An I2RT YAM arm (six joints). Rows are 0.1 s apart.
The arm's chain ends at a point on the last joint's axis. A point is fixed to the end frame.
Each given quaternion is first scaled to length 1.
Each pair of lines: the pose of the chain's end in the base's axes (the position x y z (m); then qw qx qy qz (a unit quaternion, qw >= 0)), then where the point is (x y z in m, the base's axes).
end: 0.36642 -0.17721 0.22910 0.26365 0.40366 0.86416 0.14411
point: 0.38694 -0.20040 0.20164
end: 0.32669 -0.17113 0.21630 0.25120 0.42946 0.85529 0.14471
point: 0.34543 -0.19450 0.18774
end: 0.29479 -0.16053 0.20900 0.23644 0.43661 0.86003 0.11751
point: 0.31158 -0.18511 0.18025
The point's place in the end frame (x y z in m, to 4 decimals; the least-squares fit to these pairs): -0.0196 -0.0146 0.0334
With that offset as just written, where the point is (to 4 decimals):
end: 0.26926 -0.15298 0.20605 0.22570 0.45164 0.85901 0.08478
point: 0.2836 -0.1793 0.1775
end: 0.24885 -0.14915 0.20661 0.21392 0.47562 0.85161 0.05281
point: 0.2601 -0.1772 0.1783
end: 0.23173 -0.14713 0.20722 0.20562 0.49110 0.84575 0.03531
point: 0.2411 -0.1760 0.1790
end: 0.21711 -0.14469 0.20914 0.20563 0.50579 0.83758 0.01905
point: 0.2249 -0.1745 0.1815
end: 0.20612 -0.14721 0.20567 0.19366 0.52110 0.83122 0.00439
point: 0.2119 -0.1774 0.1779
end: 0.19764 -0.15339 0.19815 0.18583 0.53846 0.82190 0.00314
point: 0.2019 -0.1834 0.1700
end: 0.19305 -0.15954 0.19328 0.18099 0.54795 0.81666 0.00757
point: 0.1967 -0.1892 0.1646
